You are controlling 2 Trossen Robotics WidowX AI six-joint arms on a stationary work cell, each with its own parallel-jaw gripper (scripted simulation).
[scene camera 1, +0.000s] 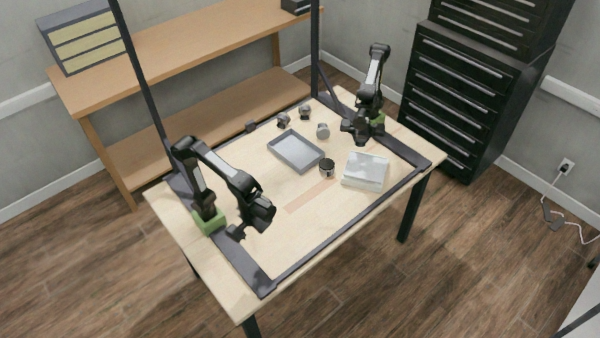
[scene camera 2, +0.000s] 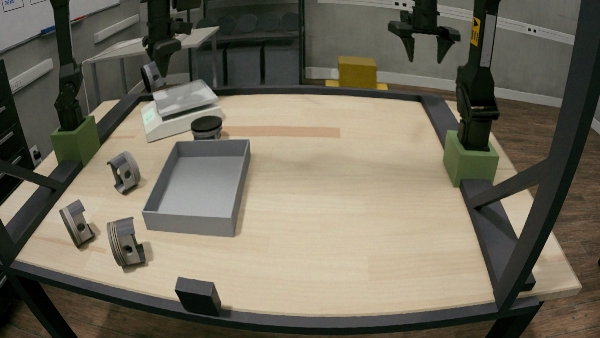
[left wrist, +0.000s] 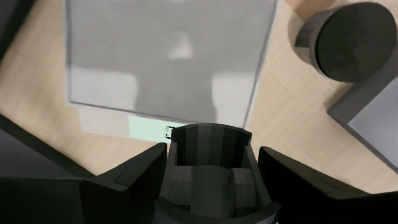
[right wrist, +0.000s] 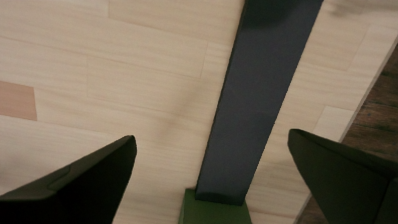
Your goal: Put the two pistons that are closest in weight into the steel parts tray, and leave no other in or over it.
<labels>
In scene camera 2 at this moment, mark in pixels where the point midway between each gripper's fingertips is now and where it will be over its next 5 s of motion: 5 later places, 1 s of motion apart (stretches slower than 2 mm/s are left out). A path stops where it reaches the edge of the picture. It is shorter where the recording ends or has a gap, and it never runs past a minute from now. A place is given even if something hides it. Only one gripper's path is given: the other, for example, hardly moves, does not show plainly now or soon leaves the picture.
The left gripper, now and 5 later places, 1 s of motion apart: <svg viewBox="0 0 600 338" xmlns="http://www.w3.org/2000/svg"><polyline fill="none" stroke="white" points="161,74 186,63 186,62 185,62 184,77 184,88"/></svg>
</labels>
